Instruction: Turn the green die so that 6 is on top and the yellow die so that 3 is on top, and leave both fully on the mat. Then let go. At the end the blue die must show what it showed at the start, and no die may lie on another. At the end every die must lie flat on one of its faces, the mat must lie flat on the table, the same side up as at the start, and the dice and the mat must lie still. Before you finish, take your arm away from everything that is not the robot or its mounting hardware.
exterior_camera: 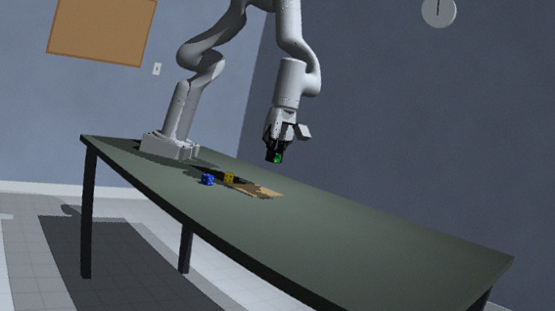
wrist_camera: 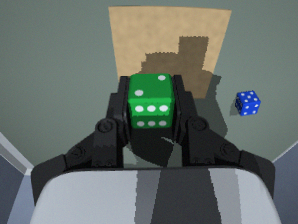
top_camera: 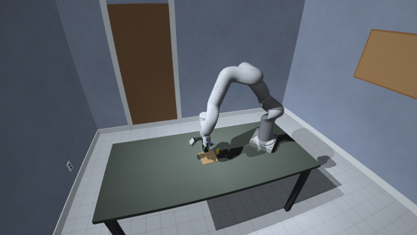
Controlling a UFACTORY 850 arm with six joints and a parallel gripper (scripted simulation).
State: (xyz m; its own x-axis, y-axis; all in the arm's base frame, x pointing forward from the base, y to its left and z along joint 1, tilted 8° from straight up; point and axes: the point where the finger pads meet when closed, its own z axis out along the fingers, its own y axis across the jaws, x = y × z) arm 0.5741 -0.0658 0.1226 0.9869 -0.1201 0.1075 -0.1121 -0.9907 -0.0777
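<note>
The tan mat is 120 mm below my hand, 40 mm behind it and 20 mm to the right of it. From my hand the other things lie so: green die (10 mm below); yellow die (150 mm behind, 110 mm below, 30 mm to the right); blue die (150 mm to the right, 130 mm behind, 110 mm below).
</note>
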